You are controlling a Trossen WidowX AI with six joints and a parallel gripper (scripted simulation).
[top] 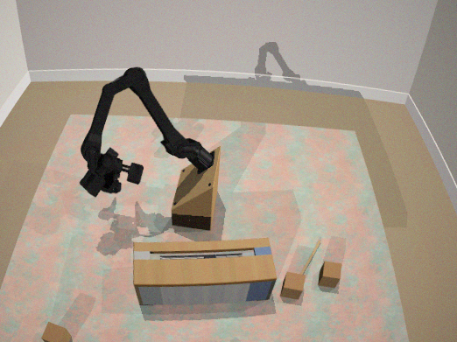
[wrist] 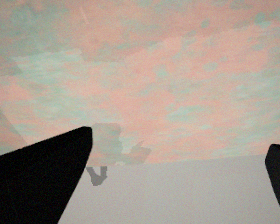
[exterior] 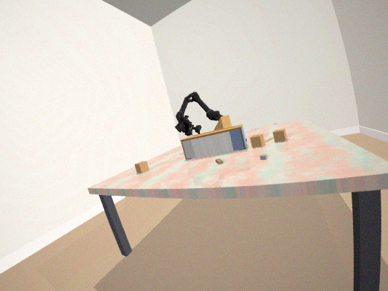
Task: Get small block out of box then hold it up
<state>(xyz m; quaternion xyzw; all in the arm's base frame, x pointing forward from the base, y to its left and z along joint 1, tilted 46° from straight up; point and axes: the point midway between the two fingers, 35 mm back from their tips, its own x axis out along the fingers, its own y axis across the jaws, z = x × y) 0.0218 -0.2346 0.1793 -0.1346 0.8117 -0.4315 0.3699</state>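
My gripper tip is 310 mm to the right of the wooden box, 310 mm short of it and 40 mm above it. From my gripper tip the other things lie so: grey piece: 640 mm to the left, 590 mm ahead, 100 mm below; then thin stick: 650 mm to the left, 230 mm ahead, 100 mm below.
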